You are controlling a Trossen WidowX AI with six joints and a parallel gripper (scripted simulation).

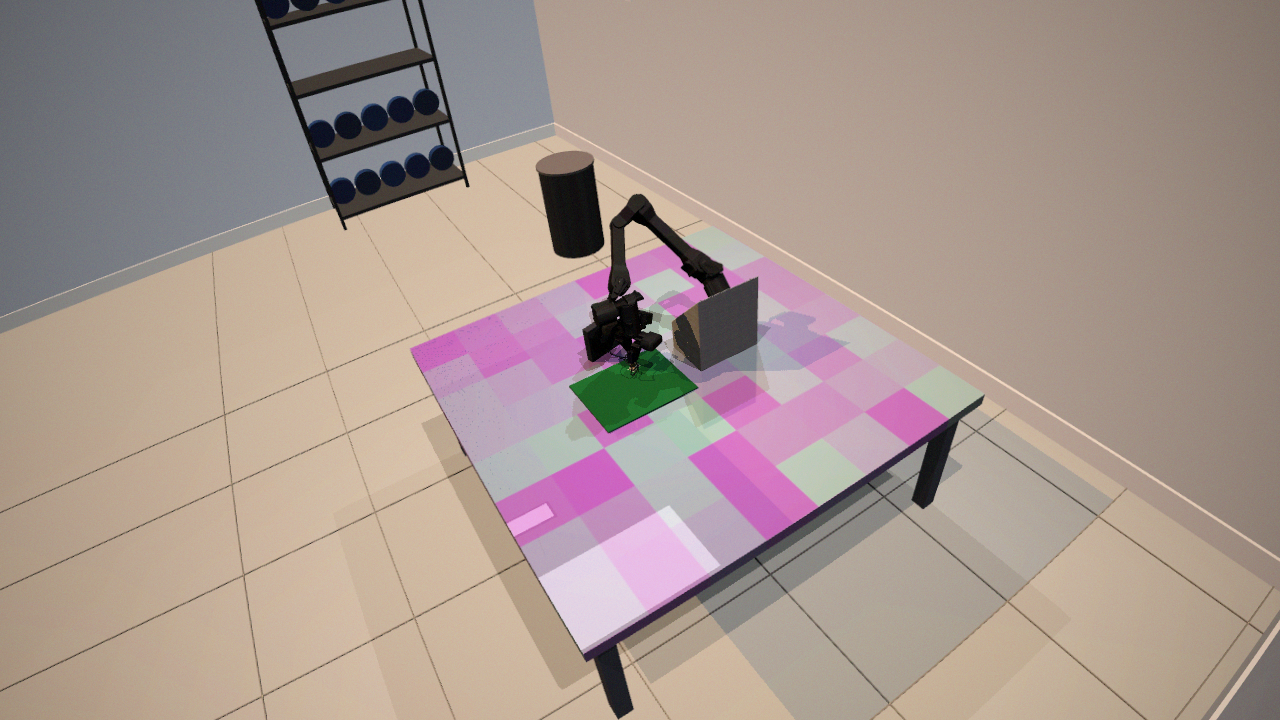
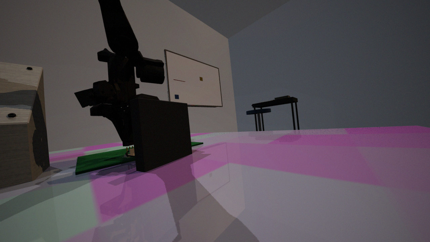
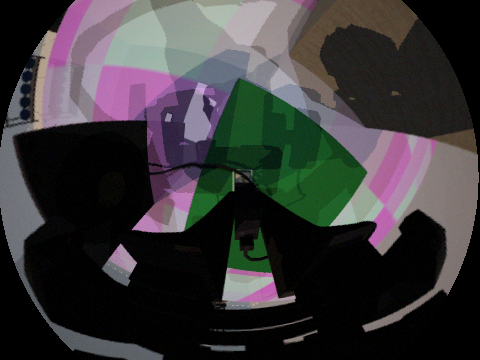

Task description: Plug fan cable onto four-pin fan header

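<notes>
Now: gripper tip 10 mm short of the tan four-pin header and 40 mm above it. Round my gripper tip: fan plug (10 mm ahead, 10 mm above); green board (50 mm ahead, 80 mm to the left, 60 mm below); black fan (40 mm ahead, 120 mm to the right, 20 mm above).
</notes>
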